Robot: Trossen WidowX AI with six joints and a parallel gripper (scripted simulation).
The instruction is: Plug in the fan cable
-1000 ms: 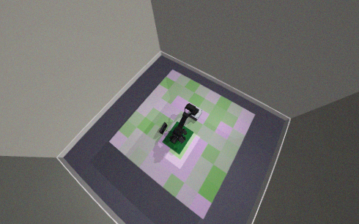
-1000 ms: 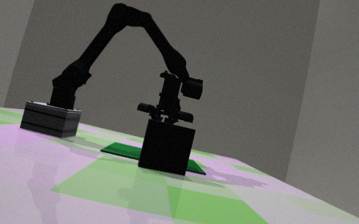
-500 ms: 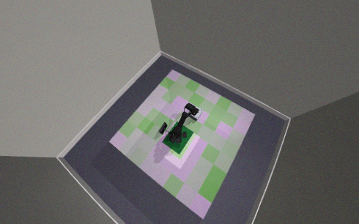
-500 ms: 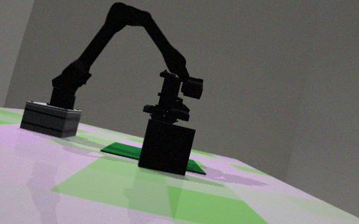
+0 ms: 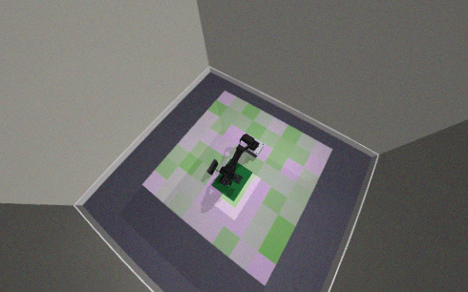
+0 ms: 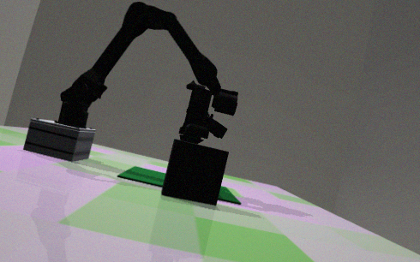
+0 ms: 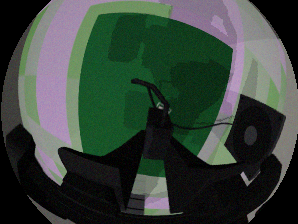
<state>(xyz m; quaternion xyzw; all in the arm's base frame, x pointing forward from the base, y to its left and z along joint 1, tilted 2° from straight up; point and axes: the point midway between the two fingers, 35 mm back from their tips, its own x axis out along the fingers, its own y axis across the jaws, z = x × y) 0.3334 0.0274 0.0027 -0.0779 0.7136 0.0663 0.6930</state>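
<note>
The green board is 8 cm below my gripper tip and 1 cm to the left of it. Round my gripper tip: black fan: 17 cm to the right, 4 cm ahead, 1 cm below; then fan plug: 1 cm ahead, 1 cm above.
</note>
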